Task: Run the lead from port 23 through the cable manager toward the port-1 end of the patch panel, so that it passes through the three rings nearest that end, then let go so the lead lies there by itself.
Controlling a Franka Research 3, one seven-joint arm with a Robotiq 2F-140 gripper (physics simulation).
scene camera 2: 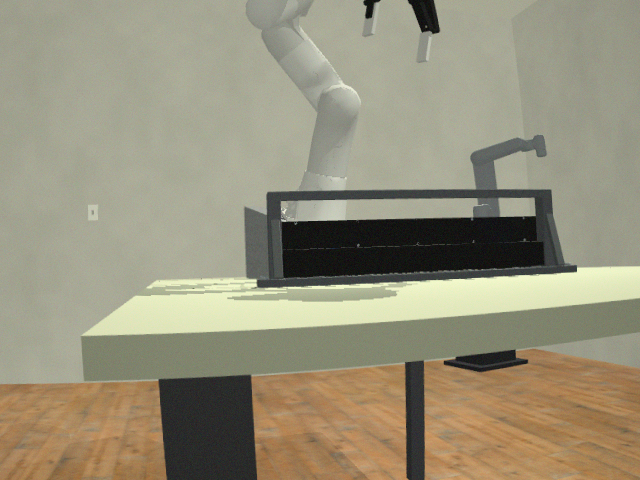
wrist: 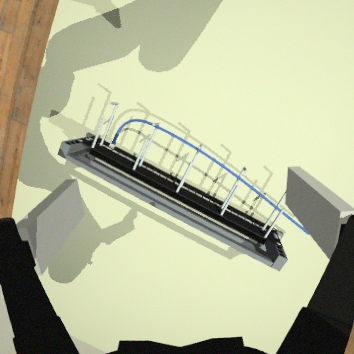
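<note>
The blue lead [wrist: 137, 120] rises from its plug near the left end of the black patch panel [wrist: 160, 184] in the wrist view. It arches along the outer ends of several pale rings of the cable manager [wrist: 188, 170], and its loose tip extends past the right end. Whether it lies inside the rings or over them I cannot tell. The lead does not show in scene camera 2. My gripper [scene camera 2: 395, 46] [wrist: 182, 191] is open, high above the rack, with its fingers wide apart and clear of the lead.
The grey rack frame [scene camera 2: 408, 194] [wrist: 280, 262] stands on the pale table [scene camera 2: 310, 315] [wrist: 165, 300], with its top bar above the black panels. My arm's base is behind the frame in scene camera 2. Shadows of the arm and rings fall on the table. Wooden floor shows beyond its edge.
</note>
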